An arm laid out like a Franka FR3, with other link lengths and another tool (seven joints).
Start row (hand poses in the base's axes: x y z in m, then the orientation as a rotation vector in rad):
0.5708 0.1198 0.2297 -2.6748 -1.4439 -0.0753
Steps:
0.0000 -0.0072 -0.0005 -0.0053 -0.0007 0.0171
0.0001 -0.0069 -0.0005 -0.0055 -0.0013 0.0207
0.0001 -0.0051 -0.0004 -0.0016 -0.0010 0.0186
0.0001 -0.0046 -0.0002 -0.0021 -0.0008 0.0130
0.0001 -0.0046 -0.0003 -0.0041 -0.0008 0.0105
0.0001 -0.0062 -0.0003 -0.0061 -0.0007 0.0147
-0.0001 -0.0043 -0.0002 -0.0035 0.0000 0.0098
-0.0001 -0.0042 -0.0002 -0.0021 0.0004 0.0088
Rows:
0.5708 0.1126 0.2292 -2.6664 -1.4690 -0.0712
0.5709 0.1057 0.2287 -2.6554 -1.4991 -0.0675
0.5710 0.1006 0.2283 -2.6426 -1.5245 -0.0664
0.5711 0.0960 0.2281 -2.6343 -1.5427 -0.0650
0.5712 0.0914 0.2278 -2.6294 -1.5585 -0.0623
0.5713 0.0852 0.2275 -2.6225 -1.5806 -0.0576
0.5712 0.0809 0.2273 -2.6172 -1.5949 -0.0543
0.5711 0.0767 0.2271 -2.6114 -1.6071 -0.0516

